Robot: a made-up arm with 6 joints.
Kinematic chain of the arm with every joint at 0, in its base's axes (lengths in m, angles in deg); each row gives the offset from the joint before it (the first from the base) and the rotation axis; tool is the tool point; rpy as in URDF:
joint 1: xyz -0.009 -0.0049 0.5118 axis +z
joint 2: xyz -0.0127 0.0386 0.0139 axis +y
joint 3: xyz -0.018 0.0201 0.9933 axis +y
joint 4: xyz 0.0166 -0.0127 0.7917 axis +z
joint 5: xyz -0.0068 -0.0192 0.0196 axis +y
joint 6: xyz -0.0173 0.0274 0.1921 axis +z
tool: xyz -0.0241 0.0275 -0.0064 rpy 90 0 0
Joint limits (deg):
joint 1: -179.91..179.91
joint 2: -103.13..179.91
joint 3: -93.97..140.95
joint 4: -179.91..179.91
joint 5: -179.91..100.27
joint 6: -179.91..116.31
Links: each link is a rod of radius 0.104 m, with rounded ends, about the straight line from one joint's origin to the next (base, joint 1, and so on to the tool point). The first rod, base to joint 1, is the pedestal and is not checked.
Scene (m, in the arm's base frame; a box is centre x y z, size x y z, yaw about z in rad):
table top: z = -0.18
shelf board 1: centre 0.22 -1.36 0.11 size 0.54 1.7 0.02 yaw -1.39
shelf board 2: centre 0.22 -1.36 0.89 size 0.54 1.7 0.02 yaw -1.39
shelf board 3: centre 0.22 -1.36 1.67 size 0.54 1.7 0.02 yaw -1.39
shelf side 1: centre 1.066 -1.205 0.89 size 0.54 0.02 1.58 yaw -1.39
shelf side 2: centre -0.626 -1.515 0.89 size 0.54 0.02 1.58 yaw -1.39
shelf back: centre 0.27 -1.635 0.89 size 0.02 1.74 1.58 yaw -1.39
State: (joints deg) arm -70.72 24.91 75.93 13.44 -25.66 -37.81
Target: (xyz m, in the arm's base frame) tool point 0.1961 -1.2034 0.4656
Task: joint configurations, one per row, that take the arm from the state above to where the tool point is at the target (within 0.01 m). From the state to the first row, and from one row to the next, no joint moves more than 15 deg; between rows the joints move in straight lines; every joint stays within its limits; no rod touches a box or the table.
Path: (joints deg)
1: -68.64 14.05 88.14 13.04 -25.16 -37.99
2: -66.56 3.18 100.35 12.65 -24.65 -38.17
3: -64.48 -7.68 112.56 12.25 -24.15 -38.36
4: -71.34 5.60 118.39 12.76 -22.46 -38.64
5: -78.21 18.89 124.22 13.27 -20.77 -38.93
6: -85.07 32.17 130.05 13.79 -19.08 -39.22
7: -84.26 37.47 118.48 13.88 -20.18 -38.95
8: -83.46 42.76 106.90 13.97 -21.29 -38.69

